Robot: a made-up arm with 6 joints. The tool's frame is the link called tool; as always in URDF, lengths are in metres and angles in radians. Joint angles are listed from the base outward.
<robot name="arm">
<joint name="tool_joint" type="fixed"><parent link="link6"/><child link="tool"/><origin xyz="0 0 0" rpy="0 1.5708 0"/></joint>
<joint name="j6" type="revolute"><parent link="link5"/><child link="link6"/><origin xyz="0 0 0.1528" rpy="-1.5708 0 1.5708"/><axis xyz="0 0 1"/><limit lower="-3.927" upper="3.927"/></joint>
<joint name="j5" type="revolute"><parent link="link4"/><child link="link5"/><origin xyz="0 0 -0.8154" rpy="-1.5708 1.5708 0"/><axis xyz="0 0 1"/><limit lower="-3.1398" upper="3.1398"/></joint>
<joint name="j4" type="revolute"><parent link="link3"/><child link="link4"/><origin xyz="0 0 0" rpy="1.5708 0 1.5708"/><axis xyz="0 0 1"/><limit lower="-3.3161" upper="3.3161"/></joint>
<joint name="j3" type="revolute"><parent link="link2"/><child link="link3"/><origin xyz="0 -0.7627 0" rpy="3.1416 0 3.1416"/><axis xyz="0 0 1"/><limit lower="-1.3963" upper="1.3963"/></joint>
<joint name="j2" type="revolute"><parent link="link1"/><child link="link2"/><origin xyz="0 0 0" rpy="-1.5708 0 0"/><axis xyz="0 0 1"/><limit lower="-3.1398" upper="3.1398"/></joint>
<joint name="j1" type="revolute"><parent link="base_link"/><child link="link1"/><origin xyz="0 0 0.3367"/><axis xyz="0 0 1"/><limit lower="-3.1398" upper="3.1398"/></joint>
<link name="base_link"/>
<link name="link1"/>
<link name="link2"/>
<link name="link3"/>
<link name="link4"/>
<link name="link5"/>
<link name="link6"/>
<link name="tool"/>
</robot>
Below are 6 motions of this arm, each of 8 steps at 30 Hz.
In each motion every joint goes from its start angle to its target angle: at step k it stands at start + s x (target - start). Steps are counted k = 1, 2, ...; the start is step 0. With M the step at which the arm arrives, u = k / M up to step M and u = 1 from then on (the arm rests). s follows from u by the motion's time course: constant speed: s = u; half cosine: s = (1 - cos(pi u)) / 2; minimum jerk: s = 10 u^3 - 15 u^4 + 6 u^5.
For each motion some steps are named. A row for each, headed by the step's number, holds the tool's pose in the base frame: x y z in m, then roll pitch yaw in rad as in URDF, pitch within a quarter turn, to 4 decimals.
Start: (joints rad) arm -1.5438 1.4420 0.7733 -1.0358 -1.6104 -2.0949
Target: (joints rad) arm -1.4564 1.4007 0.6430 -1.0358 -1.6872 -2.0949
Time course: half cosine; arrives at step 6
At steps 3, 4, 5, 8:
3: 0.0130 -1.2872 -0.1826 -1.8083 0.3399 0.4989
4: 0.0397 -1.2712 -0.1865 -1.7826 0.3164 0.5414
5: 0.0588 -1.2590 -0.1891 -1.7643 0.2988 0.5719
8: 0.0657 -1.2544 -0.1901 -1.7577 0.2922 0.5829

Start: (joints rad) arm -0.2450 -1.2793 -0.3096 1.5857 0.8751 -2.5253
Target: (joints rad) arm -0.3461 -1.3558 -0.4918 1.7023 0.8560 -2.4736
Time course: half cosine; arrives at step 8
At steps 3, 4, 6, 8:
3: -0.3593 0.1099 1.2860 0.1176 -0.5202 0.7979
4: -0.3443 0.1165 1.2677 0.1219 -0.5013 0.7516
6: -0.3162 0.1272 1.2327 0.1270 -0.4648 0.6685
8: -0.3044 0.1311 1.2179 0.1281 -0.4491 0.6350

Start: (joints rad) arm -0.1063 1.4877 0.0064 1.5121 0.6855 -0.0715
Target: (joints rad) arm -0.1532 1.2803 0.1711 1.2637 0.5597 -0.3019
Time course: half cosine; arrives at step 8
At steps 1, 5, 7, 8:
1: 0.9886 -0.1177 -0.3892 -0.0818 0.8765 1.2692
5: 1.1443 -0.1950 -0.2084 -0.2774 0.8231 0.7999
7: 1.1962 -0.2279 -0.1225 -0.3187 0.7668 0.6384
8: 1.2029 -0.2325 -0.1100 -0.3223 0.7577 0.6176

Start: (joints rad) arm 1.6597 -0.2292 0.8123 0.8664 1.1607 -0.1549
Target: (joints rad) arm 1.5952 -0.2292 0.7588 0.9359 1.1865 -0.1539
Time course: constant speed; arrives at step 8
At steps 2, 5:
2: 0.0860 0.1533 1.8387 -2.4421 -0.6913 -2.6736
5: 0.0859 0.1641 1.8335 -2.4161 -0.6778 -2.7327

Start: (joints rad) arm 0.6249 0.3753 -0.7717 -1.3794 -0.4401 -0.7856
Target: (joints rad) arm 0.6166 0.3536 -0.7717 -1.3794 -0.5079 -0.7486
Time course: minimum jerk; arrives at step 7
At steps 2, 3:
2: 0.4053 0.2558 0.2429 3.0253 1.0235 1.5858
3: 0.4062 0.2553 0.2452 3.0285 1.0112 1.5999

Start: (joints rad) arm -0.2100 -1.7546 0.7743 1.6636 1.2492 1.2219
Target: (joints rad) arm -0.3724 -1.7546 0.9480 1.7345 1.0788 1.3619
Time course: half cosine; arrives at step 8
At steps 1, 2, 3, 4, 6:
1: -1.4685 0.3374 0.5368 0.9045 -0.2607 1.5773
2: -1.4681 0.3658 0.5226 0.8645 -0.2722 1.5771
3: -1.4659 0.4083 0.5011 0.8040 -0.2881 1.5781
4: -1.4611 0.4583 0.4755 0.7316 -0.3049 1.5811
6: -1.4455 0.5502 0.4275 0.5952 -0.3295 1.5914

